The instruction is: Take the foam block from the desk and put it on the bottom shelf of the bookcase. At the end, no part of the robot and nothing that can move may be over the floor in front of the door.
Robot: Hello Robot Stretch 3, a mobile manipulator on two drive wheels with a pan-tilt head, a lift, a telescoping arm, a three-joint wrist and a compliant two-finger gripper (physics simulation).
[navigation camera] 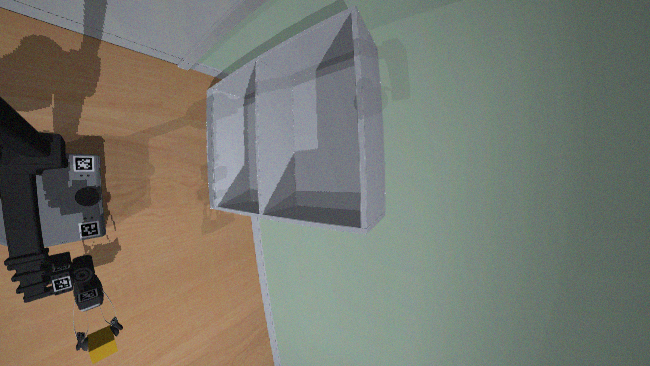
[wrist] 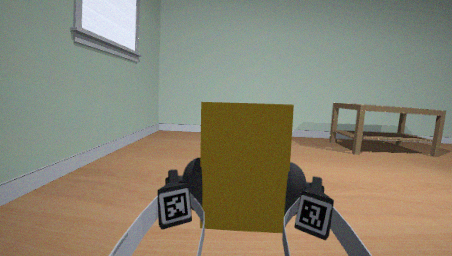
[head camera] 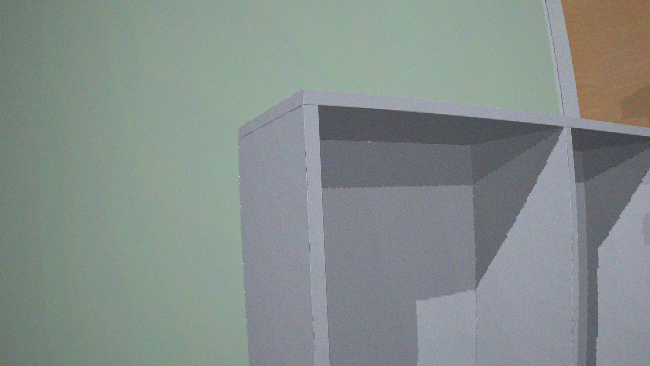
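Where they show: gripper, between the fingertips: (navigation camera: pixel 102 342) (wrist: pixel 243 178); robot's base, origin of its link: (navigation camera: pixel 87 195).
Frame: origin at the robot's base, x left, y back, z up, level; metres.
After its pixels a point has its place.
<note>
My gripper (navigation camera: pixel 98 334) @(x -0.466, y 0.020, z 0.405 m) (wrist: pixel 243 178) @(x -0.466, y 0.020, z 0.405 m) is shut on the yellow foam block (navigation camera: pixel 103 351) @(x -0.460, y 0.020, z 0.467 m) (wrist: pixel 246 165) @(x -0.437, y 0.021, z 0.426 m), which stands upright between the fingertips. In the navigation view they are at the lower left, over the wood floor and apart from the bookcase. The pale grey bookcase (head camera: pixel 312 225) @(x 0.020, y -0.586, z 1.055 m) (navigation camera: pixel 372 150) @(x 0.138, y -0.670, z 1.060 m) stands against the green wall. Both views show it turned sideways. Its bottom shelf (navigation camera: pixel 227 135) @(x 0.339, y -0.680, z 0.101 m) faces the floor side at the left in the navigation view, and no object shows on it. The pale door (navigation camera: pixel 150 25) @(x 0.746, y -0.185, z 0.268 m) is at the upper left there. The desk cannot be made out.
My base (navigation camera: pixel 50 215) @(x -0.057, y 0.101, z 0.160 m) and dark arm (navigation camera: pixel 22 215) @(x -0.014, y 0.100, z 0.523 m) are at the left of the navigation view. Robot shadows fall on the floor near the door. The wrist view shows a low wooden table (wrist: pixel 359 130) @(x -2.250, y 1.060, z 0.223 m) at the right and a window (wrist: pixel 109 22) @(x -1.836, y -0.996, z 0.979 m) at the upper left.
</note>
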